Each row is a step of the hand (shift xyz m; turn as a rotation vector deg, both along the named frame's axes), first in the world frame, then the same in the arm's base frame.
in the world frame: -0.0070 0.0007 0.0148 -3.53 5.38 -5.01
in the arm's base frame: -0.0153 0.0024 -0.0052 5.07 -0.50 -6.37
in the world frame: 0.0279 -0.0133 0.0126 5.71 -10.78 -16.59
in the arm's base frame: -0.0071 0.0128 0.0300 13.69 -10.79 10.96
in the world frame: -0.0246 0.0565 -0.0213 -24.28 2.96 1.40
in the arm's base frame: 0.0284 0.0152 -0.0567 -7.60 -11.97 -19.98
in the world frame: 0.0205 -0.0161 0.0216 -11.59 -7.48 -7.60
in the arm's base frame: -0.0183 0.0102 0.0266 1.34 -15.22 -3.83
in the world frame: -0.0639 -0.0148 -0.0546 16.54 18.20 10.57
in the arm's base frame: 0.0266 -0.0710 -0.0392 0.51 26.76 0.43
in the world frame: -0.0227 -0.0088 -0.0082 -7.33 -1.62 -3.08
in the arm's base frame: -0.0018 -0.0230 -0.0112 0.17 -6.78 -4.45
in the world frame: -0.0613 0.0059 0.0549 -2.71 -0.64 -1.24
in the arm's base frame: -0.0664 -0.0101 -0.0479 0.14 -2.58 -1.62
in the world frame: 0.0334 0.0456 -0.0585 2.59 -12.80 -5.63
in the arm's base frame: 0.0763 0.0272 -0.0074 2.20 -9.54 10.32
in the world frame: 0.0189 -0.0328 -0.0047 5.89 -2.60 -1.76
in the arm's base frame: 0.0004 -0.0131 0.0358 2.59 1.03 6.06
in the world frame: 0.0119 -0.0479 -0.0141 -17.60 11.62 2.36
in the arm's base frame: 0.0025 -0.0315 0.0405 -4.00 -1.63 -20.78
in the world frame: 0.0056 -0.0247 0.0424 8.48 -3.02 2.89
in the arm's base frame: -0.0441 0.0039 0.0219 -1.00 4.21 8.40
